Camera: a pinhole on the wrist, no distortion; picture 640 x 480 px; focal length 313.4 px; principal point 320.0 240.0 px. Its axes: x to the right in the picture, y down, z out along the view. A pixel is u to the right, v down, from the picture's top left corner.
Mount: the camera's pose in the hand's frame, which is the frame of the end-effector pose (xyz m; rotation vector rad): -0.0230 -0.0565 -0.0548 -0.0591 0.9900 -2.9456
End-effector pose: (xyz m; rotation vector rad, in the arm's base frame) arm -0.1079 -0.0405 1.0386 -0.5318 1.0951 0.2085
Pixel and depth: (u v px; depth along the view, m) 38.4 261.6 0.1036
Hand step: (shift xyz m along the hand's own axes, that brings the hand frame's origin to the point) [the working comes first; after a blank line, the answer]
In the camera's frame: -0.0931 0.0071 0.1036

0.0749 -0.1206 0.0210
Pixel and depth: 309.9 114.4 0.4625
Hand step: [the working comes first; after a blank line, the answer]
In the camera's frame: -0.0149 -0.1854 0.4625

0.0098 -0.1871 0.4252
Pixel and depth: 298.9 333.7 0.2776
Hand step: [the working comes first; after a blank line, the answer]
In the camera's frame: -0.0187 0.0830 0.2776

0.0103 -0.2892 0.1157
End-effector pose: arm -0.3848 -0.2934 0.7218 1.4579 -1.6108 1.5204
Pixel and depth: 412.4 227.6 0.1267
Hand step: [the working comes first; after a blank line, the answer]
In the camera's frame: 0.0374 -0.0050 0.1267

-0.0545 -0.1305 0.0501
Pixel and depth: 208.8 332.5 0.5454
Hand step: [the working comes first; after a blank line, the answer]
In the camera's frame: -0.1935 0.1610 0.5454

0.1989 -0.5051 0.2774
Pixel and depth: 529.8 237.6 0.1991
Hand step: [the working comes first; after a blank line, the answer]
In the camera's frame: 0.1333 -0.0015 0.1991

-0.1468 -0.1812 0.1081
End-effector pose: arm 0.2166 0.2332 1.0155 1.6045 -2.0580 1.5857
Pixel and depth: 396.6 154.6 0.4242
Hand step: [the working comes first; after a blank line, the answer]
In the camera's frame: 0.1037 -0.1156 0.4242

-0.1090 -0.2247 0.3555
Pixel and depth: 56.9 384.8 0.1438
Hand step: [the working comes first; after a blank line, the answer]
In the camera's frame: -0.1207 0.0664 0.1438

0.1056 -0.1908 0.0165
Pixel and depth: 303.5 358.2 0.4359
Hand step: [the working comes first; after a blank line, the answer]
In the camera's frame: -0.0229 0.1644 0.4359

0.0235 -0.4493 0.1924
